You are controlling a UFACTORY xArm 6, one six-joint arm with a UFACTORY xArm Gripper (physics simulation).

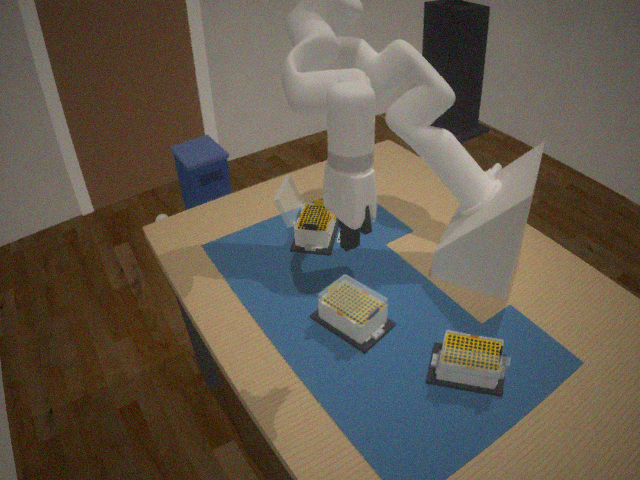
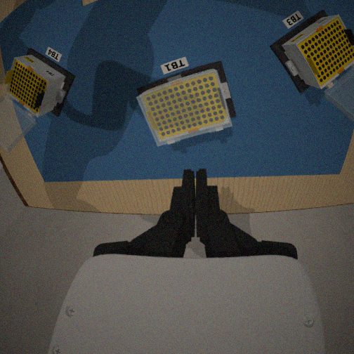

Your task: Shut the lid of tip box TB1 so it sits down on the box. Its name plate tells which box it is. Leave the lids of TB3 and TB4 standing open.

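Places are measured from the arm's base along level axes (x left, y back, z up), in millimetres.
Pixels of known places: gripper, fingertip midpoint: (image 1: 350,246); arm's base, origin of the base link: (image 1: 481,199).
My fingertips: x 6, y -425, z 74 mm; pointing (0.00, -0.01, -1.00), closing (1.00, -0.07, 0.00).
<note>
Ahead of a thing's pixels: the offset from my fingertips to its top centre. "pt": to the spot under its first point. Level surfaces: height alone.
Tip box TB1 @[dz -149, dx -16, dy +32 mm] (image 1: 351,321) (image 2: 146,125), named by its plate (image 2: 174,65), is in the middle of the mat. Its clear lid @[pt dz -150, dx -3, dy +20 mm] (image 1: 356,299) (image 2: 187,107) lies over the yellow tip rack and looks level and down on the box. Tip box TB4 @[dz -161, dx -303, dy +154 mm] (image 1: 312,238) (image 2: 27,87) is at the far end, its clear lid (image 1: 288,198) (image 2: 16,125) standing open. Tip box TB3 @[dz -152, dx +242, dy +110 mm] (image 1: 473,348) (image 2: 325,50) is at the near end, its clear lid (image 2: 345,92) open. My gripper (image 1: 357,239) (image 2: 195,184) is shut and empty, raised above the mat, clear of TB1.
The three boxes sit on dark bases on the blue mat @[dz -227 mm] (image 1: 413,413) (image 2: 270,140), which lies on the wooden table @[dz -230 mm] (image 1: 594,428) (image 2: 135,195). A pale slanted panel (image 1: 485,242) stands by the arm's base. A blue bin (image 1: 203,175) stands on the floor behind the table.
</note>
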